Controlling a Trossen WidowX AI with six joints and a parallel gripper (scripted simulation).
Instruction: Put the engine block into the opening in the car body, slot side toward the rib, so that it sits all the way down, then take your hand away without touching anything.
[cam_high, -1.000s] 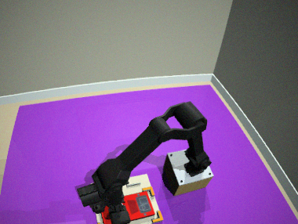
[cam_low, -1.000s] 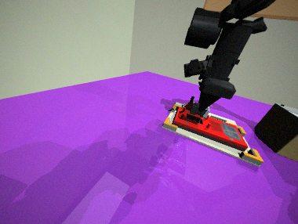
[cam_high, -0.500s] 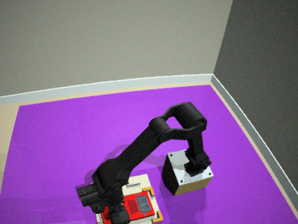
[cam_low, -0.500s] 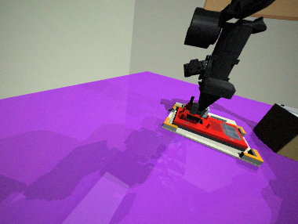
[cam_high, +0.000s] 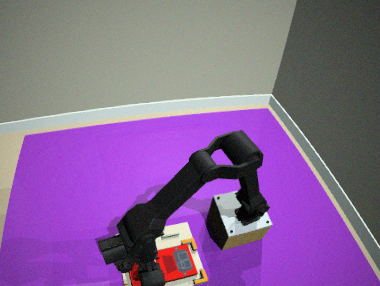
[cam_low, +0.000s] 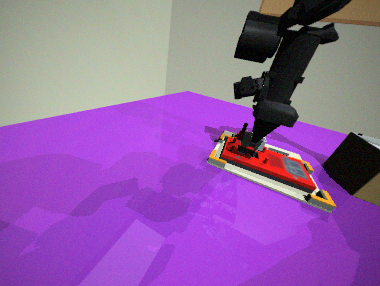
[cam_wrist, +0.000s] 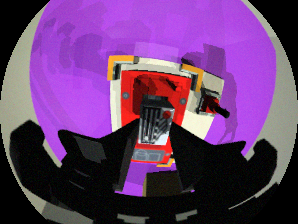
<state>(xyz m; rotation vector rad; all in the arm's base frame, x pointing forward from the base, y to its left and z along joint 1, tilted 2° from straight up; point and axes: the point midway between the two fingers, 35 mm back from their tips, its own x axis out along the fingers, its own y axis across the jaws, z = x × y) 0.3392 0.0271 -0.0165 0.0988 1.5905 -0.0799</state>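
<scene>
The dark grey engine block is 1 cm below my gripper tip. From my gripper tip the other things lie so: red-and-black post: 12 cm to the right, 3 cm below, 1 cm ahead.
</scene>
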